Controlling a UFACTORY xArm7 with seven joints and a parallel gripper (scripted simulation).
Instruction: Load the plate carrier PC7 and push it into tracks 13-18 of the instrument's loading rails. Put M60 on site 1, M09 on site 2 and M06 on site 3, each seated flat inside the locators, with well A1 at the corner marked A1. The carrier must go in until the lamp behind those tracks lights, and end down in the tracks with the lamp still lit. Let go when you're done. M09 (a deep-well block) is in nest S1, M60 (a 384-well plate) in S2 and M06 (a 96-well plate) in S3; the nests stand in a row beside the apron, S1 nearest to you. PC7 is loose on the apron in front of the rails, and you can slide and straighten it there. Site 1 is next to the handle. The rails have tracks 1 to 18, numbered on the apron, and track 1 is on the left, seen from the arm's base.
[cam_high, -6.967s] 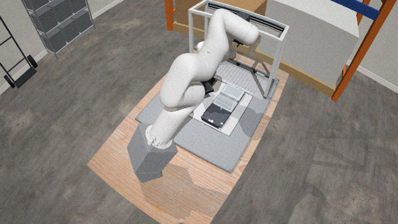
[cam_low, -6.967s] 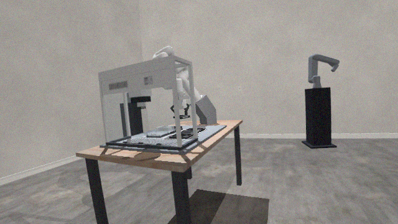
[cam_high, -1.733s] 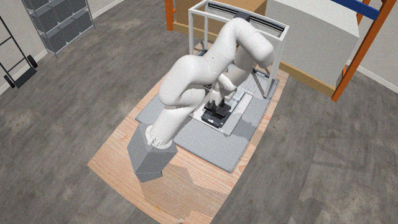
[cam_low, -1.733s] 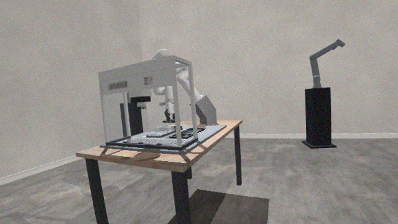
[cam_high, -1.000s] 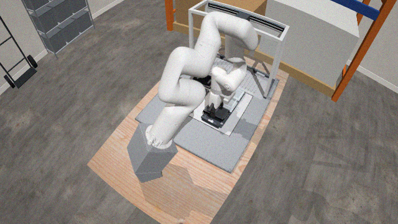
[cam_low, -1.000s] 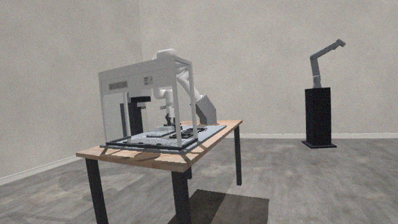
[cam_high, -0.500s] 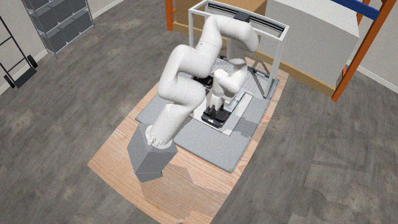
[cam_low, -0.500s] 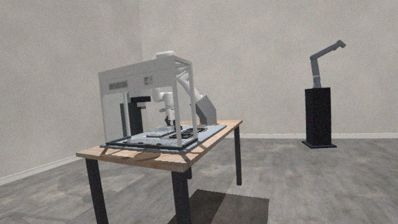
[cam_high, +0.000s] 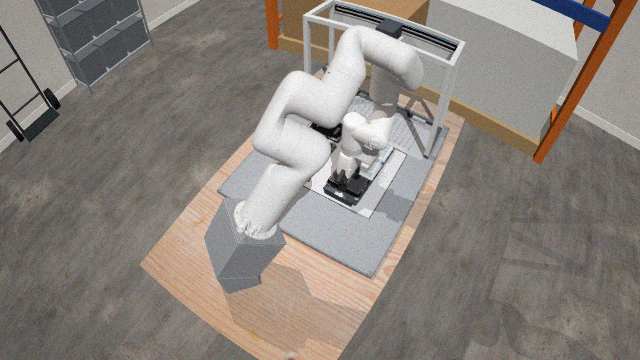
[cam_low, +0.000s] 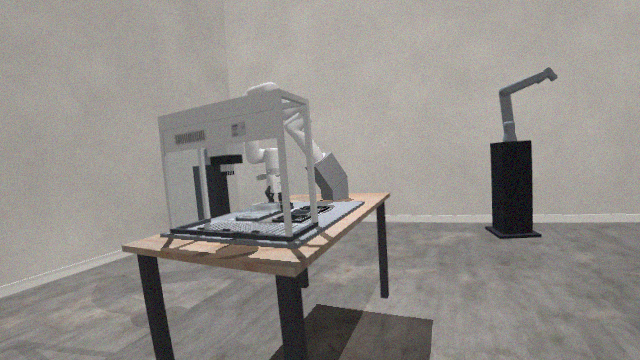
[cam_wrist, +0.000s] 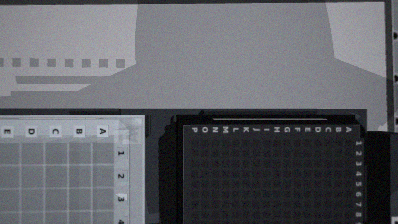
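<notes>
The deep-well block M09 lies 10 mm below my hand. Round my hand: dark plate carrier PC7 (90 mm ahead, 30 mm below, 20 mm to the right); then white apron (100 mm ahead, 60 mm to the left, 40 mm below); then 96-well plate M06 (100 mm ahead, 20 mm to the right, 10 mm below).
</notes>
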